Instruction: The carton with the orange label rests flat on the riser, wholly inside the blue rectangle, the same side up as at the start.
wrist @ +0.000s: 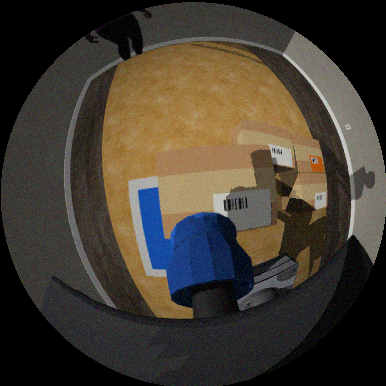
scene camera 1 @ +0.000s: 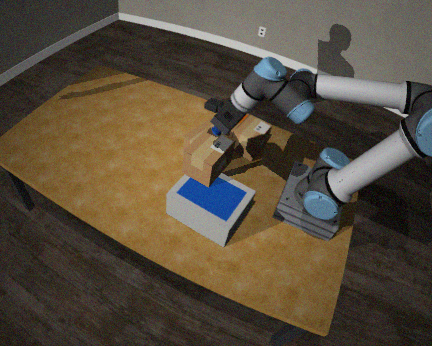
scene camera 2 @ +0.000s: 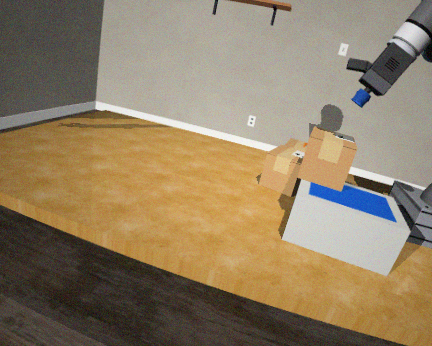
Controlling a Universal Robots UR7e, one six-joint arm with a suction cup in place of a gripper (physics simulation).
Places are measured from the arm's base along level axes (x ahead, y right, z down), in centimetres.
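Where they show: hand, tool point: [wrist: 203,240] [scene camera 1: 216,131] [scene camera 2: 356,103]; arm's base, link origin: [wrist: 257,301].
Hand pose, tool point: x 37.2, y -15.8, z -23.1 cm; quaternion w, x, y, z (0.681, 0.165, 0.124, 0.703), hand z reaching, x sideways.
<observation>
Each offset is from my tool point to the top centre of the thing.
The carton with the orange label @(dy +35.9, dx +10.2, dz +21.7 cm) [wrist: 305,144] stands among other cartons, right of the large carton in the wrist view. Its orange label @(dy +38.6, dx +7.1, dz +21.6 cm) [scene camera 1: 243,119] [scene camera 2: 305,144] [wrist: 316,163] shows as a small patch in the scene views, where the carton is mostly hidden. The riser @(dy -6.5, dx -5.1, dz +21.1 cm) [scene camera 1: 195,216] [scene camera 2: 345,237] [wrist: 134,200] has a blue rectangle @(dy -6.5, dx -5.1, dz +21.1 cm) [scene camera 1: 212,197] [scene camera 2: 360,200] [wrist: 150,225] on top. A large white-label carton @(dy +2.8, dx +2.6, dz +9.6 cm) [scene camera 1: 200,167] [scene camera 2: 327,167] [wrist: 200,185] sits upright at the riser's back edge, partly covering the blue rectangle. My suction cup [scene camera 1: 215,131] [scene camera 2: 360,98] [wrist: 204,230] is open and empty, above that carton.
Another white-label carton @(dy +19.6, dx +12.8, dz +21.7 cm) [scene camera 1: 198,134] [scene camera 2: 277,170] [wrist: 260,139] stands behind the large one. A further white-label carton @(dy +35.8, dx -1.4, dz +21.7 cm) [scene camera 1: 250,134] [wrist: 304,189] adjoins the orange-label carton. The robot base [scene camera 1: 307,220] [scene camera 2: 410,200] stands right of the riser in the scene views.
</observation>
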